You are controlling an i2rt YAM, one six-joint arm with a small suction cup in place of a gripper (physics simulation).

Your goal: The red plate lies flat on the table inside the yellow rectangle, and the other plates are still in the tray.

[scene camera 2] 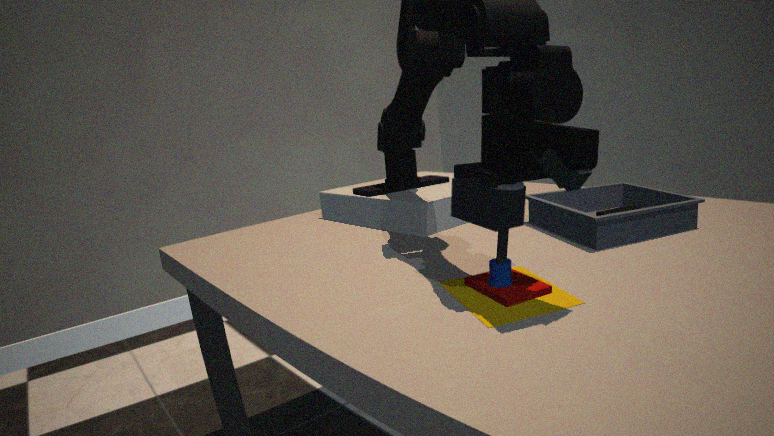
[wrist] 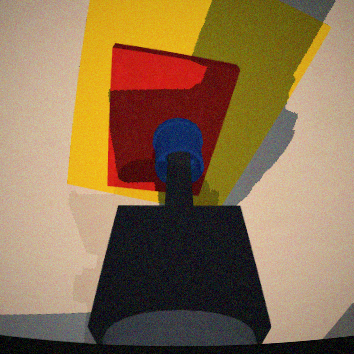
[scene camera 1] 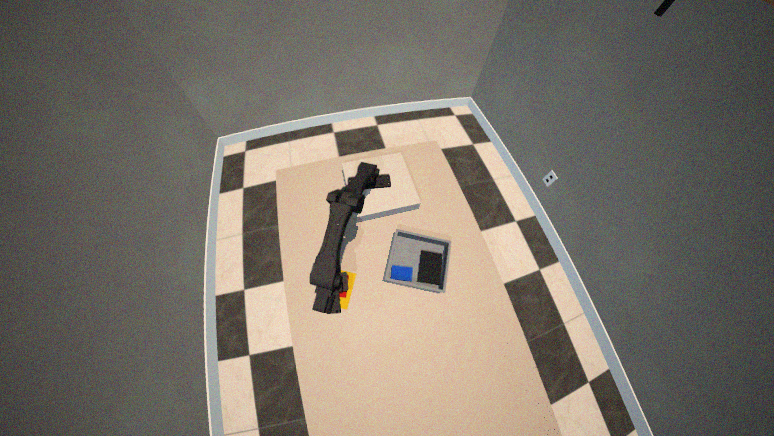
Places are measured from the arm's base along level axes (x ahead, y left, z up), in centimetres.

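Where they show: hand, its tool point: (scene camera 2: 498,290) (wrist: 178,133); arm's base, origin of its link: (scene camera 2: 402,187) (scene camera 1: 369,182).
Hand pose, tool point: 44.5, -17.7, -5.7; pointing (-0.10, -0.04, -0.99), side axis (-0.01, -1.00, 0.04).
Note:
Each offset is from my tool point to the top centre of the thing, as dx, dy, dz.
The red plate {+0.5, +0.9, +0.9} (scene camera 1: 342,294) (scene camera 2: 519,291) (wrist: 151,70) lies flat on the table inside the yellow rectangle (scene camera 1: 349,281) (scene camera 2: 503,315) (wrist: 89,105), with yellow showing round it in the wrist view. My blue suction cup (scene camera 2: 499,272) (wrist: 178,140) stands upright over the middle of the plate, at or just above its top face; I cannot tell if they touch. The plate rests on the table, not lifted. In scene camera 1 the arm hides most of the plate. The blue plate {-1.6, +26.9, +1.2} (scene camera 1: 401,272) and the black plate {-2.5, +39.5, +1.3} (scene camera 1: 430,267) lie in the grey tray {-5.4, +34.6, +5.0} (scene camera 1: 397,234) (scene camera 2: 612,227).
The arm's white base block (scene camera 1: 397,195) (scene camera 2: 378,214) stands at the back of the table, behind the rectangle. The tray stands to the right of the rectangle. The table's left edge is close to the rectangle in scene camera 1.

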